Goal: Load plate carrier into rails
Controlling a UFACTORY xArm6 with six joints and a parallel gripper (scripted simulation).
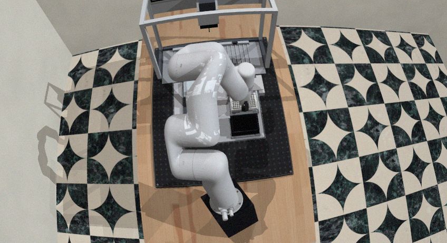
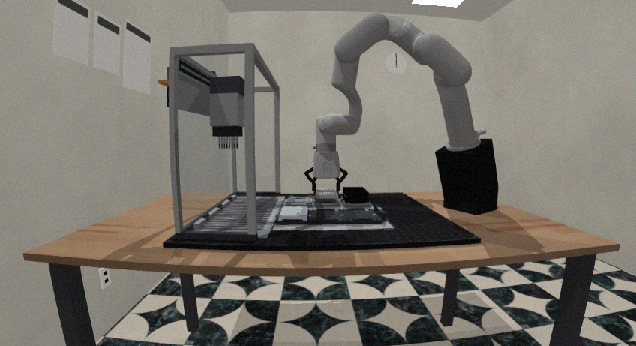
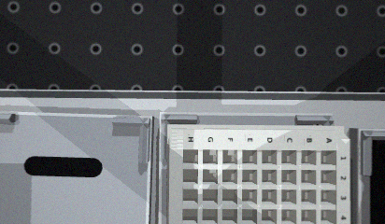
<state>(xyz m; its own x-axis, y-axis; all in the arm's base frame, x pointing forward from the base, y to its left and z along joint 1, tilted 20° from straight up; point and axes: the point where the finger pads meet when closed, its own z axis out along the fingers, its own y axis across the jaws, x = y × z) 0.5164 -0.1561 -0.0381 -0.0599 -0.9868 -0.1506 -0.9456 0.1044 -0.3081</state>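
Right now my hand is 4 cm above the nest S2. The rest, counted from my hand: grey apron (13 cm to the left, 5 cm below); nest S3 (10 cm ahead, 1 cm to the right, 4 cm below); 96-well plate C15 (1 cm below).
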